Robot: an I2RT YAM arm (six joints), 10 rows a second.
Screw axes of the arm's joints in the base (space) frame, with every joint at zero. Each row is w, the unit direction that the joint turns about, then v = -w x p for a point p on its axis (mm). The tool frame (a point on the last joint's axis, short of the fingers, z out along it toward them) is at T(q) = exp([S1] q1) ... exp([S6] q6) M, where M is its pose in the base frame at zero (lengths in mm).
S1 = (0, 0, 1, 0, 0, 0)
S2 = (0, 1, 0, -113.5, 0, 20)
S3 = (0, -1, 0, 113.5, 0, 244)
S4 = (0, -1, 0, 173.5, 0, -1)
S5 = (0, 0, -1, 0, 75, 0)
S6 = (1, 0, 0, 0, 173.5, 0)
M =
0 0 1 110.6
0 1 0 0
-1 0 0 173.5
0 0 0 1
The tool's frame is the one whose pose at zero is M.
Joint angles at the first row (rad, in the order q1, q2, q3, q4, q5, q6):
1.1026, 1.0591, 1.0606, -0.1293, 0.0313, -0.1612
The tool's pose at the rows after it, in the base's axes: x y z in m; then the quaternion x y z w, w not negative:
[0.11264 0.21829 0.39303 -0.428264 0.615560 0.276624 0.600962]
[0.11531 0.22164 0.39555 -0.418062 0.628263 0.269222 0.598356]
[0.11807 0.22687 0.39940 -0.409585 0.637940 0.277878 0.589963]
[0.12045 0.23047 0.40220 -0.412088 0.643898 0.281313 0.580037]
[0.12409 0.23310 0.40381 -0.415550 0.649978 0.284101 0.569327]
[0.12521 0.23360 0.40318 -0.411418 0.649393 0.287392 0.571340]
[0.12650 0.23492 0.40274 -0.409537 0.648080 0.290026 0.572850]
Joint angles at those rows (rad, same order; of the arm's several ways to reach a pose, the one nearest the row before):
1.1037, 1.0666, 1.0750, -0.1336, 0.0639, -0.1684
1.1044, 1.0876, 1.1021, -0.1546, 0.0935, -0.1512
1.1037, 1.1153, 1.1368, -0.1721, 0.0917, -0.1167
1.0999, 1.1374, 1.1687, -0.2015, 0.0778, -0.1044
1.0892, 1.1577, 1.1963, -0.2303, 0.0565, -0.0950
1.0861, 1.1590, 1.1906, -0.2148, 0.0544, -0.0886
1.0836, 1.1639, 1.1886, -0.2013, 0.0506, -0.0859

